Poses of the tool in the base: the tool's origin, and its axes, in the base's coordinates. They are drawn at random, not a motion.
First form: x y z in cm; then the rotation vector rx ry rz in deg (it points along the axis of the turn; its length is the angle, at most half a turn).
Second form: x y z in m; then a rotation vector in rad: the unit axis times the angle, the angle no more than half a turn. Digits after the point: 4 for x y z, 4 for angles.
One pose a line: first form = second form
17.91, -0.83, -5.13, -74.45, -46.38, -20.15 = 0.1791, -0.0083, -0.0513, -1.2994, -0.8095, -0.3517
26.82, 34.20, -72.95, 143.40, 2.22, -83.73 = 0.2682, 0.3420, -0.7295, 2.5028, 0.0387, -1.4614
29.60, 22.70, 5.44, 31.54, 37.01, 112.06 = 0.2960, 0.2270, 0.0544, 0.5505, 0.6459, 1.9558
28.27, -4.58, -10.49, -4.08, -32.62, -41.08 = 0.2827, -0.0458, -0.1049, -0.0712, -0.5693, -0.7170
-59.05, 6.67, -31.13, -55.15, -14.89, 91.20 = -0.5905, 0.0667, -0.3113, -0.9625, -0.2599, 1.5917
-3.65, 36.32, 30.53, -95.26, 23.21, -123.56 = -0.0365, 0.3632, 0.3053, -1.6626, 0.4051, -2.1565
